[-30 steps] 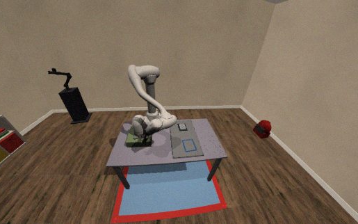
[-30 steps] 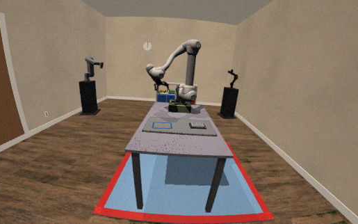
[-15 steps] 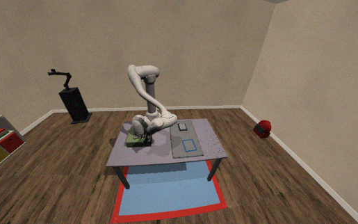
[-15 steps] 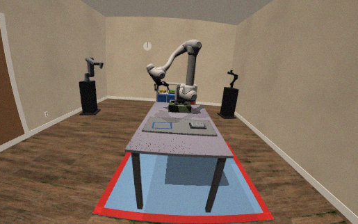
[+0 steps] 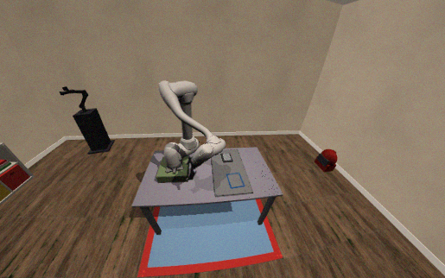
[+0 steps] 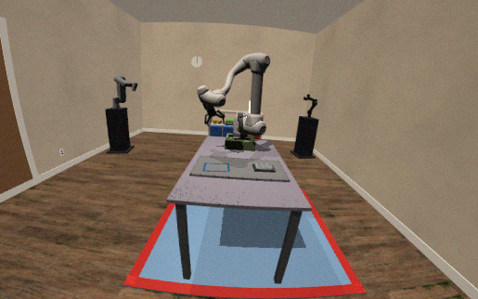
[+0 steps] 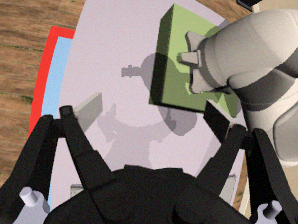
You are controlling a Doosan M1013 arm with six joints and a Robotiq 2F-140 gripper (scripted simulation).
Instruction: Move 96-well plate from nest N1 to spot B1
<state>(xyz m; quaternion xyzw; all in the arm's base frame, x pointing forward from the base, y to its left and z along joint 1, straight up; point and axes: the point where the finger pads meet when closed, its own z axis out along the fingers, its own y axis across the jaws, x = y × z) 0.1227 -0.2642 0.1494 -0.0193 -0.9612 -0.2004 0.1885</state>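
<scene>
The white 96-well plate lies 51 cm ahead of my hand, 32 cm to the left of it and 21 cm below it. From my hand the other things lie so: dark plate nest 51 cm ahead, 32 cm to the left, 22 cm below.
</scene>
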